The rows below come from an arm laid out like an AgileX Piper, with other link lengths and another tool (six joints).
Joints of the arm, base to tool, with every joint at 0 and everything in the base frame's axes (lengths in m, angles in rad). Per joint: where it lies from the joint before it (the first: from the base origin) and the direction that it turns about. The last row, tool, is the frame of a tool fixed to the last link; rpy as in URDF.
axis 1: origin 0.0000 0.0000 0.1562 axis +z
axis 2: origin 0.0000 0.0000 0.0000 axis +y
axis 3: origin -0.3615 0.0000 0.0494 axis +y
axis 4: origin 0.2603 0.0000 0.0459 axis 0.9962 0 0.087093
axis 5: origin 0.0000 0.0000 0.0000 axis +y
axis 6: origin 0.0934 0.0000 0.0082 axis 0.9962 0 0.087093
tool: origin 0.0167 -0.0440 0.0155 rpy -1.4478 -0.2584 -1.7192
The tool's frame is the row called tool.
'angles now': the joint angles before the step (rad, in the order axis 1, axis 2, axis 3, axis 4, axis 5, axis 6). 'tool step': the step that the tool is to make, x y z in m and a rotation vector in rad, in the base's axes. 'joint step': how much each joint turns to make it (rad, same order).
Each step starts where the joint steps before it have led.
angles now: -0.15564, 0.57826, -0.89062, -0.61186, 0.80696, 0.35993
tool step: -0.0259, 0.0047, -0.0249, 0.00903, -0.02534, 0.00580
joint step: -0.00043, -0.10793, 0.08532, 0.01417, -0.00116, 0.00014
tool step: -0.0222, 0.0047, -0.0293, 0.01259, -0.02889, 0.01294
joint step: 0.00053, -0.11181, 0.09192, 0.02034, -0.00790, 0.00032
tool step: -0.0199, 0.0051, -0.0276, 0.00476, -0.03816, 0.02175
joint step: 0.00021, -0.11448, 0.07983, 0.03001, -0.00974, -0.01560
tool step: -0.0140, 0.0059, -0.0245, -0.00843, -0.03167, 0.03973
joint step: -0.00041, -0.10514, 0.06630, 0.05149, -0.01300, -0.04986
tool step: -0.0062, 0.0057, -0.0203, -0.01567, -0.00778, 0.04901
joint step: -0.00023, -0.07886, 0.05272, 0.06565, -0.00788, -0.07409
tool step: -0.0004, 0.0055, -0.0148, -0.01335, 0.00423, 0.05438
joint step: -0.00002, -0.05062, 0.03825, 0.07409, -0.00719, -0.07968
